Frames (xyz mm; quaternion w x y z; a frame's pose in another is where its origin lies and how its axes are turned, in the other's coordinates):
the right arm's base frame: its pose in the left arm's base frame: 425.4 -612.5 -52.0 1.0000 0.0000 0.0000 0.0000
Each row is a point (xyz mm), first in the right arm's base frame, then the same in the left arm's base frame.
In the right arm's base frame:
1: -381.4 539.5 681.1
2: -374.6 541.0 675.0
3: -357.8 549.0 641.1
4: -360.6 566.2 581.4
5: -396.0 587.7 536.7
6: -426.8 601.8 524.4
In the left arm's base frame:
1: 44.0 -73.0 629.1
2: 50.8 -71.5 623.0
3: 67.6 -63.5 589.1
4: 64.8 -46.3 529.4
5: 29.4 -24.8 484.7
6: -1.4 -10.7 472.4

